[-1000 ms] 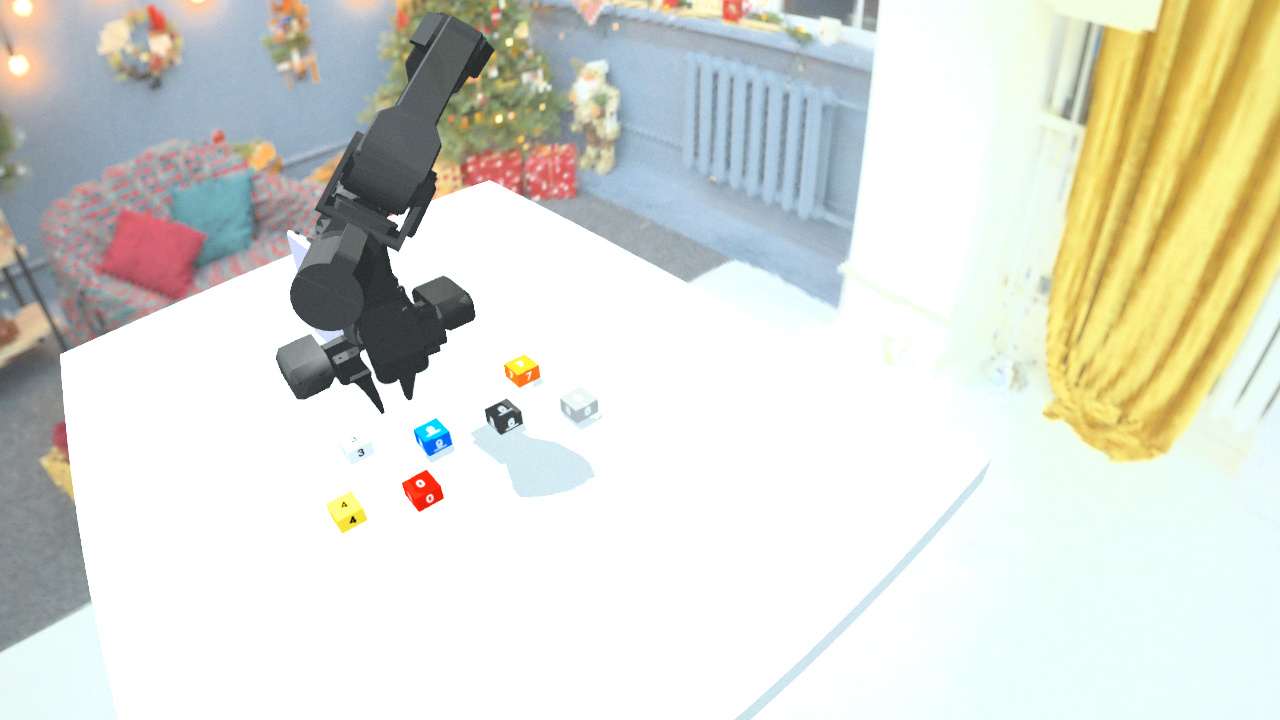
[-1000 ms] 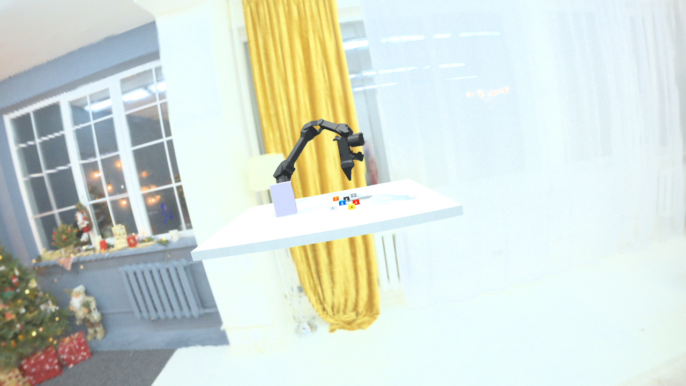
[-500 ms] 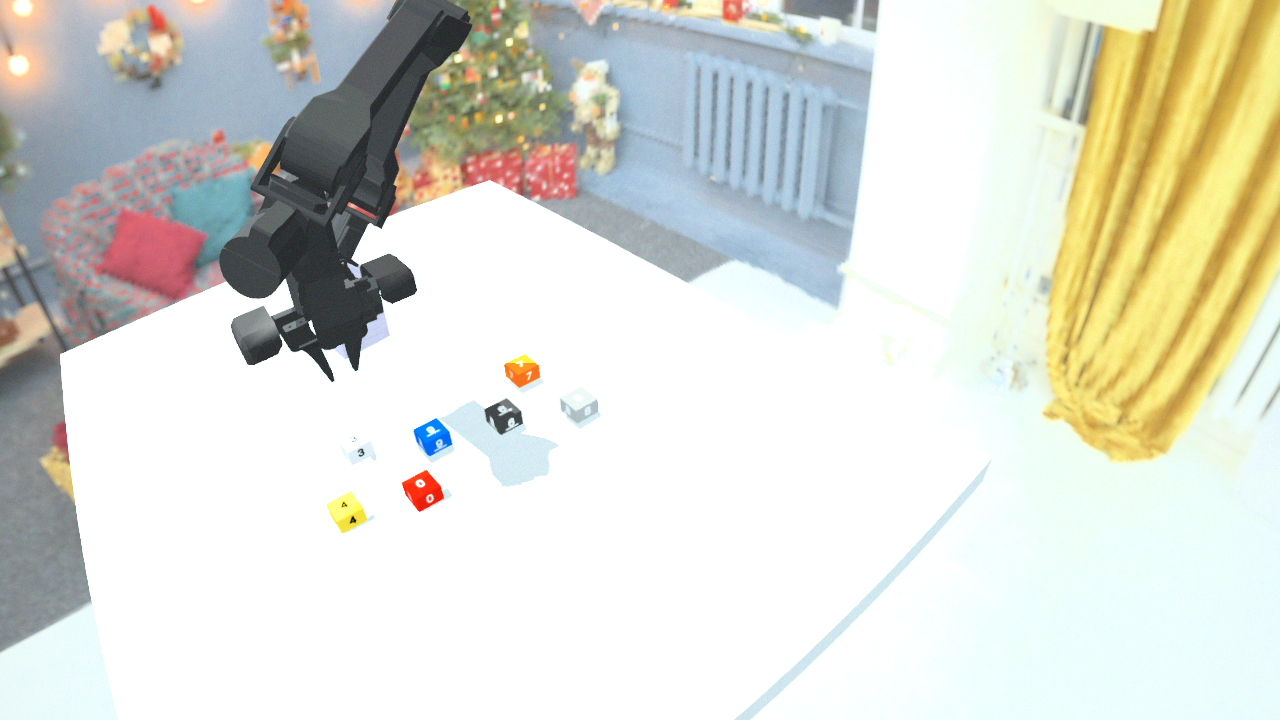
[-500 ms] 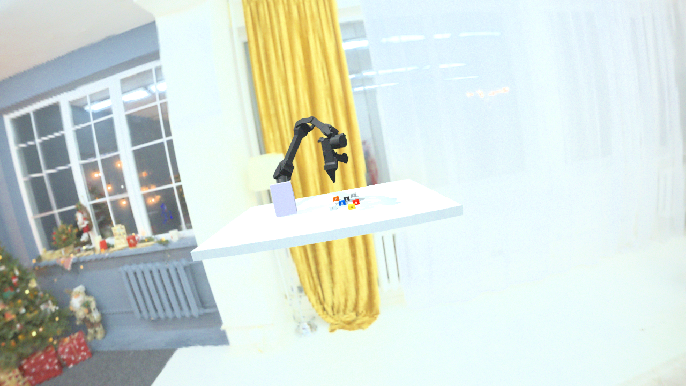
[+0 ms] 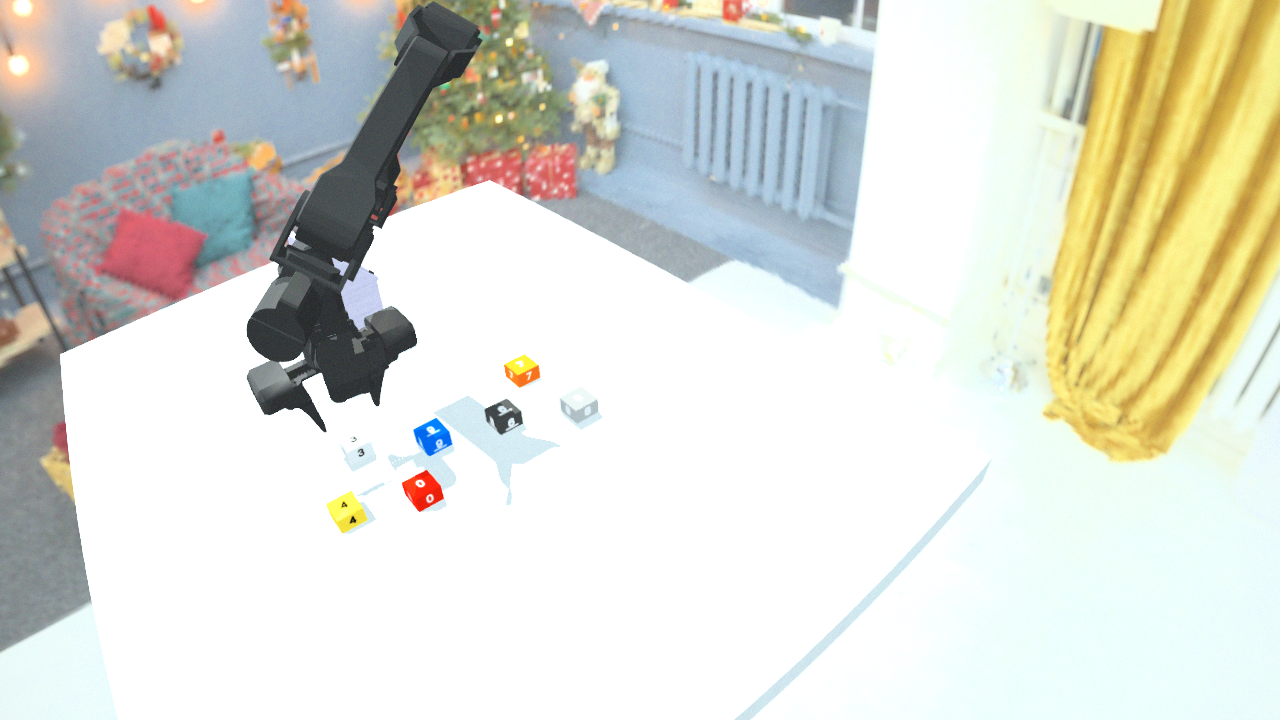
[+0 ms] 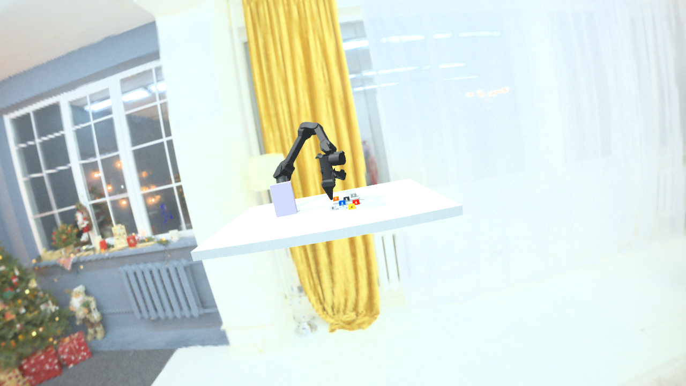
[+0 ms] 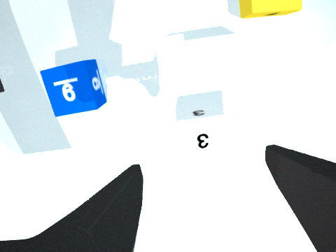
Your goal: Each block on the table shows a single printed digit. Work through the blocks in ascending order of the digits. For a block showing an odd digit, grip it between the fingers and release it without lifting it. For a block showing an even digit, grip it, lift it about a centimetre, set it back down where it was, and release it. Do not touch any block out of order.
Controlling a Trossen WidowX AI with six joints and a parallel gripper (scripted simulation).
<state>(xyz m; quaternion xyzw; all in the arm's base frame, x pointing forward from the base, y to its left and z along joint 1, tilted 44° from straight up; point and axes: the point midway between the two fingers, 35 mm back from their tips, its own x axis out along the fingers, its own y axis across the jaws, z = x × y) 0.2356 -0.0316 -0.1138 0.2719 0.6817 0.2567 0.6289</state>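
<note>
My gripper tip is 40 mm above the white block marked 3. Also, from my gripper tip: yellow block marked 4: 80 mm ahead, 60 mm to the right, 40 mm below; red block marked 0: 110 mm ahead, 40 mm below, 20 mm to the left; blue block: 80 mm to the left, 50 mm ahead, 40 mm below.
</note>
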